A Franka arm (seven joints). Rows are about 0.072 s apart.
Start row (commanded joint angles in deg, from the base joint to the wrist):
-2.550, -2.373, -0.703, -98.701, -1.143, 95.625, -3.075
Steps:
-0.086, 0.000, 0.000, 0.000, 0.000, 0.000, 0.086
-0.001, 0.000, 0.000, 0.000, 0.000, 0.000, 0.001
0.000, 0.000, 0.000, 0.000, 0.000, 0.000, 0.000
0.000, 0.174, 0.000, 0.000, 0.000, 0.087, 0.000
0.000, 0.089, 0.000, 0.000, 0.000, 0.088, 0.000
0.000, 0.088, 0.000, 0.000, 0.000, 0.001, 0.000
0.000, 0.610, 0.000, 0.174, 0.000, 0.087, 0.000
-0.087, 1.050, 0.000, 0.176, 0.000, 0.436, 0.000
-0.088, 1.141, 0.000, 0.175, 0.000, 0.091, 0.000
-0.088, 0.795, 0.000, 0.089, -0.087, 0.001, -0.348
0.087, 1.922, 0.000, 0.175, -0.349, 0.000, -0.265
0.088, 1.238, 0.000, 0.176, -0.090, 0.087, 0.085
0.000, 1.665, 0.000, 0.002, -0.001, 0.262, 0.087
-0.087, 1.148, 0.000, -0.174, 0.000, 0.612, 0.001
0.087, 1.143, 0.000, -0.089, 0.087, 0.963, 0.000
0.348, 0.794, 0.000, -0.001, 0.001, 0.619, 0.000
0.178, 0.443, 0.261, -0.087, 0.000, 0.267, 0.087
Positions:
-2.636, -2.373, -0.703, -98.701, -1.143, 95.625, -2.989
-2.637, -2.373, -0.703, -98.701, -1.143, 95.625, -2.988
-2.637, -2.373, -0.703, -98.701, -1.143, 95.625, -2.988
-2.637, -2.199, -0.703, -98.701, -1.143, 95.712, -2.988
-2.637, -2.110, -0.703, -98.701, -1.143, 95.800, -2.988
-2.637, -2.022, -0.703, -98.701, -1.143, 95.801, -2.988
-2.637, -1.412, -0.703, -98.527, -1.143, 95.888, -2.988
-2.724, -0.362, -0.703, -98.351, -1.143, 96.324, -2.988
-2.812, 0.779, -0.703, -98.176, -1.143, 96.415, -2.988
-2.900, 1.574, -0.703, -98.087, -1.230, 96.416, -3.336
-2.813, 3.496, -0.703, -97.912, -1.579, 96.416, -3.601
-2.725, 4.734, -0.703, -97.736, -1.669, 96.503, -3.516
-2.725, 6.399, -0.703, -97.734, -1.670, 96.765, -3.429
-2.812, 7.547, -0.703, -97.908, -1.670, 97.377, -3.428
-2.725, 8.690, -0.703, -97.997, -1.583, 98.340, -3.428
-2.377, 9.484, -0.703, -97.998, -1.582, 98.959, -3.428
-2.199, 9.927, -0.442, -98.085, -1.582, 99.226, -3.341

